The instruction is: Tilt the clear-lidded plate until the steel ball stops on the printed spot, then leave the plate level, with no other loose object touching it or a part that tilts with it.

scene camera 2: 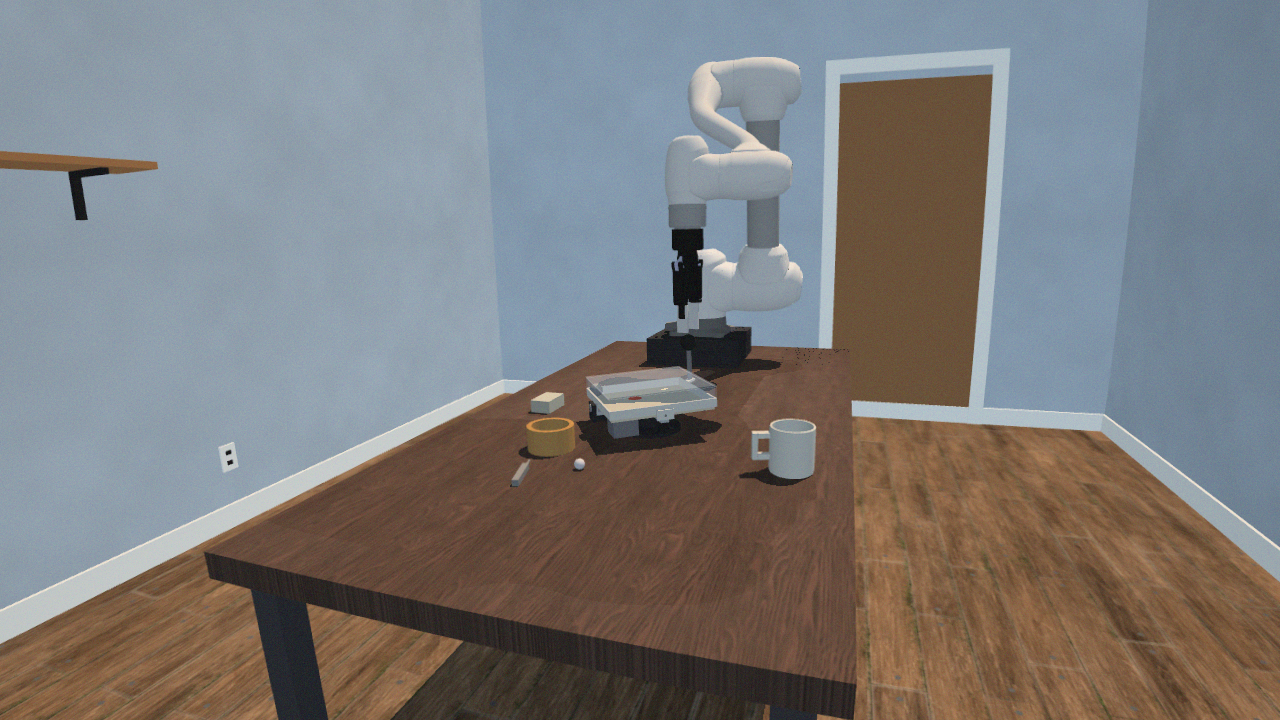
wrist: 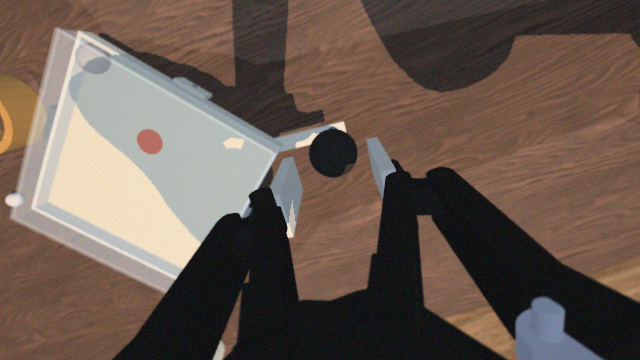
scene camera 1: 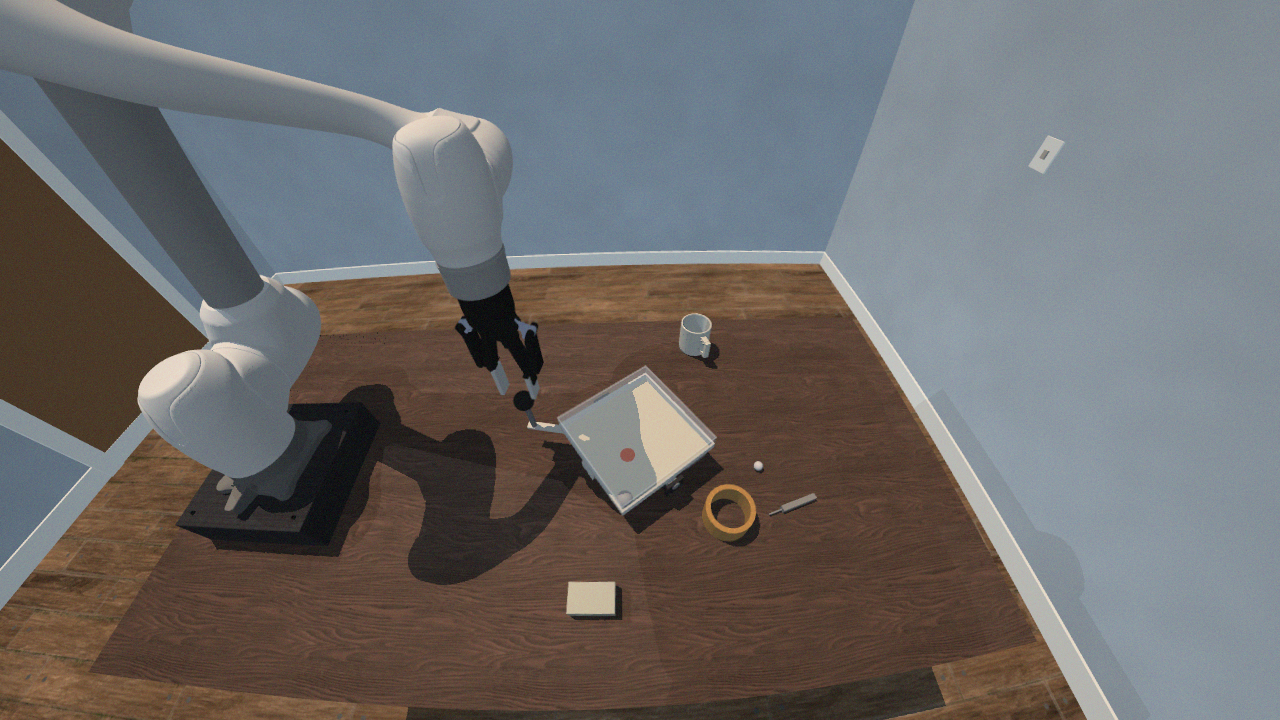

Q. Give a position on a clear-lidded plate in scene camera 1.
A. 634,436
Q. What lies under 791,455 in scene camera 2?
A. A white mug.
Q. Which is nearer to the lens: the white mug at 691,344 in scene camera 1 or the beige block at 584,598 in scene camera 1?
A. The beige block.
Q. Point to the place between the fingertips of my gripper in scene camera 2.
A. At 688,330
